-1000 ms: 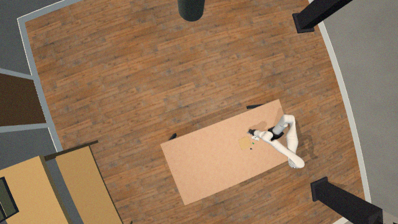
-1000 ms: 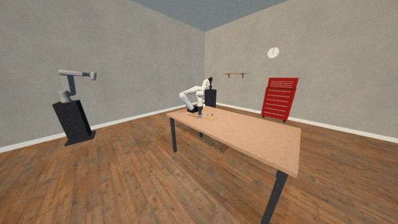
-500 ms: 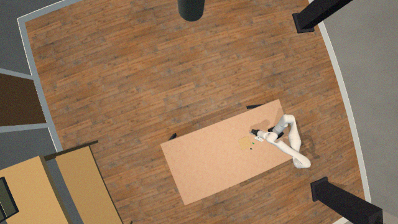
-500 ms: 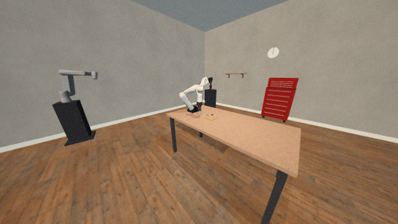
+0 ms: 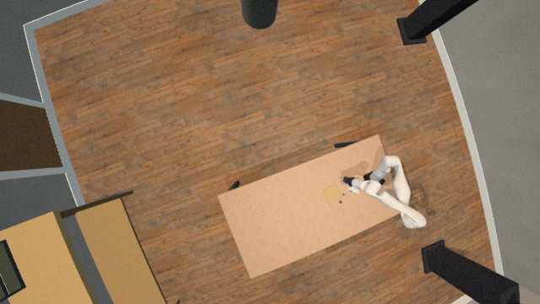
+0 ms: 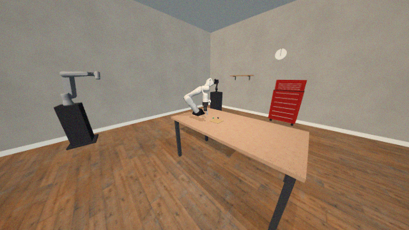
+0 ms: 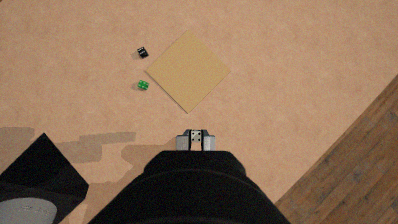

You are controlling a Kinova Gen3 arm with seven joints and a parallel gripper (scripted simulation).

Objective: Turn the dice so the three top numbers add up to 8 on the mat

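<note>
Now: hand 10 mm short of the black die, 210 mm to the right of it and 110 mm above it. From my hand the other things lie so: green die (40 mm behind, 150 mm to the left, 110 mm below); then tan mat (70 mm ahead, 120 mm to the left, 120 mm below); then white die (10 mm below).
</note>
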